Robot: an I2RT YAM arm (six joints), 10 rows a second.
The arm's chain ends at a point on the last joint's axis. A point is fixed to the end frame.
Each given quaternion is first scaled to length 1.
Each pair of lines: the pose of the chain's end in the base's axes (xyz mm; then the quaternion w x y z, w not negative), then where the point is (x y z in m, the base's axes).
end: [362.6 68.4 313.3 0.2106 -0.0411 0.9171 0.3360]
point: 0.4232 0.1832 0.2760
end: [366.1 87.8 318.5 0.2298 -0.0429 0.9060 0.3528]
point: 0.4282 0.2038 0.2882
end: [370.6 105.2 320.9 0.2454 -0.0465 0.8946 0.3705]
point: 0.4331 0.2226 0.2974
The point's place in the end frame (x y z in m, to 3 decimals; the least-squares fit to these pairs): -0.032 0.053 0.120
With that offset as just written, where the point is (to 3 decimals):
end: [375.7 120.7 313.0 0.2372 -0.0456 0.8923 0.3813]
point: 0.437 0.239 0.291
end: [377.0 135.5 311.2 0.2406 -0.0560 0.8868 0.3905]
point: 0.436 0.256 0.292
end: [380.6 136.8 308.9 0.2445 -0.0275 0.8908 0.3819]
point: 0.446 0.253 0.288
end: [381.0 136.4 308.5 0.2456 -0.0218 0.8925 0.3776]
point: 0.448 0.252 0.287
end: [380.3 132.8 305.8 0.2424 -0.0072 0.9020 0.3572]
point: 0.451 0.245 0.279
